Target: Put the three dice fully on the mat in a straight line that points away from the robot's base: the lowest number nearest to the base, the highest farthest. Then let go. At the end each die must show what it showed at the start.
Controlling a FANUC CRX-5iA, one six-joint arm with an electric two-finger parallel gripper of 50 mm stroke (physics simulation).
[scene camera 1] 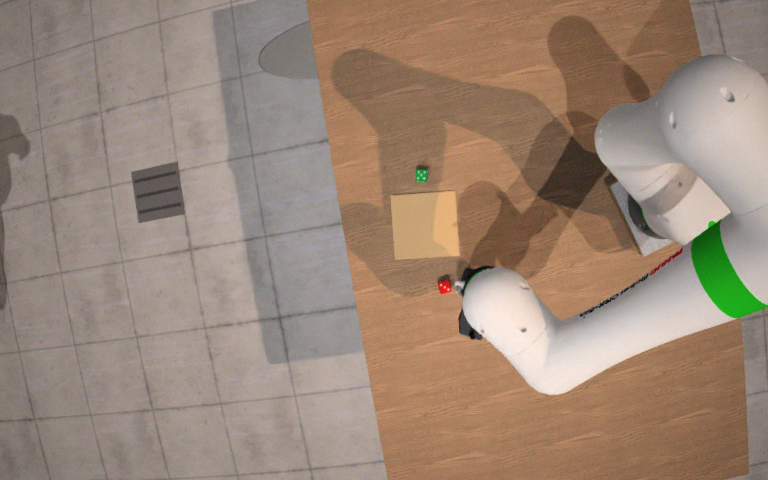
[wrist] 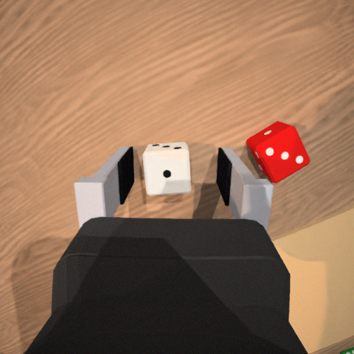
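Note:
The white die (wrist: 167,172) lies on the table between the two fingers in the wrist view, with space on both sides; its top shows one. It is hidden under the arm in the scene view. My gripper (wrist: 175,164) is open and holds nothing. The red die (scene camera 1: 444,286) (wrist: 280,152) shows three and lies just outside one finger, turned relative to the gripper. The green die (scene camera 1: 421,174) shows five and lies beyond the opposite side of the mat; its edge shows at the wrist view's bottom right corner. The square yellow mat (scene camera 1: 413,226) (wrist: 335,280) bears no die.
The white arm (scene camera 1: 640,316) reaches in from the right over the wooden table (scene camera 1: 453,418) and covers part of it. A grey base plate (scene camera 1: 645,244) shows partly under the arm at the right. The table's left edge runs beyond the mat, with tiled floor (scene camera 1: 186,407) past it.

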